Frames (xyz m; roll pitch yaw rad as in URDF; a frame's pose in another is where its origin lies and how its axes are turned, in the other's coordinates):
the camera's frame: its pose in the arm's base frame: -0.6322 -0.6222 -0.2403 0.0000 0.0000 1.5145
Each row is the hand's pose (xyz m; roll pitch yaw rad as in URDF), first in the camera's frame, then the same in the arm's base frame.
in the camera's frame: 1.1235 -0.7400 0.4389 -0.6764 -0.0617 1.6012
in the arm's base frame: 0.1698 0.4579 0.1986 -0.6764 -0.0617 3.1157
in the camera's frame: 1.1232 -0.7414 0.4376 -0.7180 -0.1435 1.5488
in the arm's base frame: 0.1712 0.4575 0.1973 -0.7180 -0.1435 3.0633
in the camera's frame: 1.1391 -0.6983 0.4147 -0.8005 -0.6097 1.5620
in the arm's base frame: 0.1291 0.4758 0.1744 -0.8005 -0.6097 3.0765
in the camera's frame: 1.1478 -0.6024 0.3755 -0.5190 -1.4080 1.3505
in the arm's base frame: 0.0338 0.4899 0.1352 -0.5190 -1.4080 2.8650
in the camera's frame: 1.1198 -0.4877 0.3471 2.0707 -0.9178 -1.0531
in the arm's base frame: -0.0823 0.4684 0.1068 2.0707 -0.9178 0.4614
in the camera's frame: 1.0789 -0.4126 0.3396 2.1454 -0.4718 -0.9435
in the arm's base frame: -0.1595 0.4318 0.0993 2.1454 -0.4718 0.5710
